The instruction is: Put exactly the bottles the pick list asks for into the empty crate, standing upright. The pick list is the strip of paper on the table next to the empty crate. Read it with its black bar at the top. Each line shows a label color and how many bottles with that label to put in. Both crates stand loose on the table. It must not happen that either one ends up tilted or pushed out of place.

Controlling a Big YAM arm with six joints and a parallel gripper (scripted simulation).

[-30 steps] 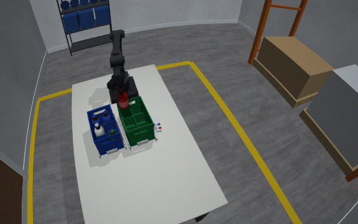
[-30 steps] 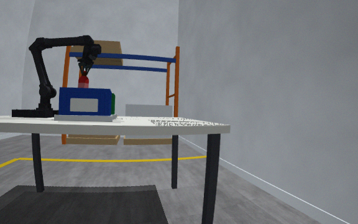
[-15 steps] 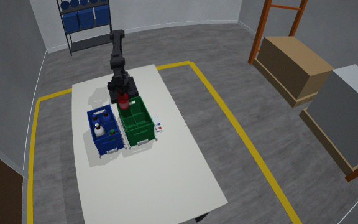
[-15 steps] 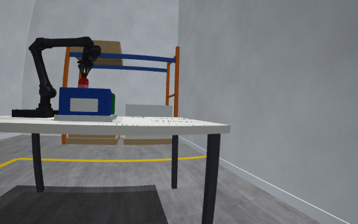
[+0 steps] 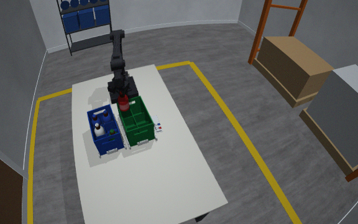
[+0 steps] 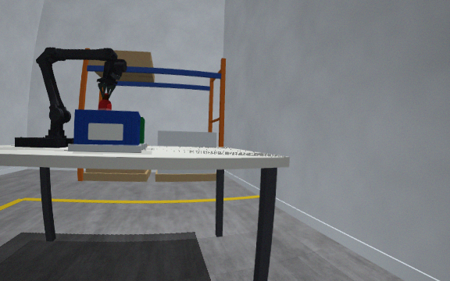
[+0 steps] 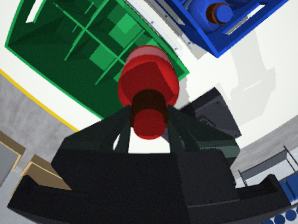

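The red bottle lies 60 mm below my hand. From my hand the other things lie so: blue crate: 210 mm below, 190 mm to the right, 50 mm ahead; green crate: 210 mm below, 90 mm ahead, 30 mm to the left; blue bottle: 200 mm below, 140 mm to the right, 30 mm behind.
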